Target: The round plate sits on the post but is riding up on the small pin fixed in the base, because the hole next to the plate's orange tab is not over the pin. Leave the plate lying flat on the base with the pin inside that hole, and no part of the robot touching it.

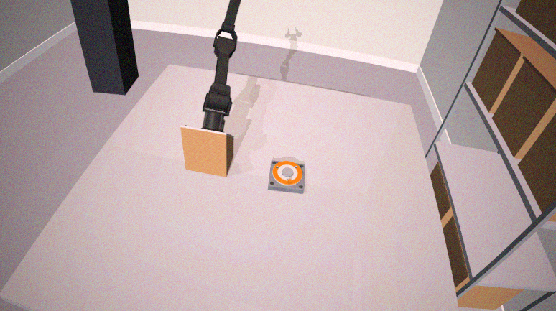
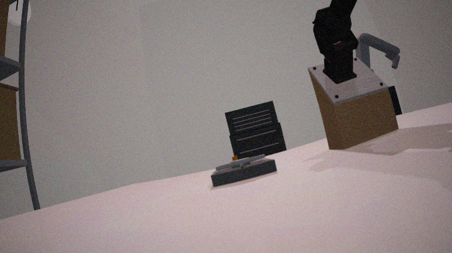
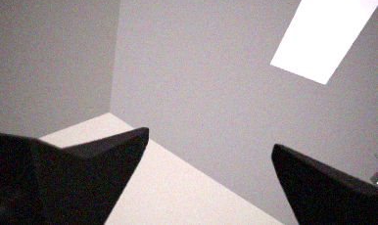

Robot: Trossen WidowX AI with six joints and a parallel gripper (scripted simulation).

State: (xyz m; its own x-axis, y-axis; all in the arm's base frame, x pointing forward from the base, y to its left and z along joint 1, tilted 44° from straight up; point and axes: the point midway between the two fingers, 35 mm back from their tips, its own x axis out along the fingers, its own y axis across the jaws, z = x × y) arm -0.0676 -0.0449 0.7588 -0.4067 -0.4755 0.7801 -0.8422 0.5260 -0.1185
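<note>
Right now my gripper tip is 74 cm above the round plate, 55 cm to the left of it and 30 cm short of it. The rest, counted from my gripper tip: grey square base 75 cm below, 53 cm to the right, 30 cm ahead.
</note>
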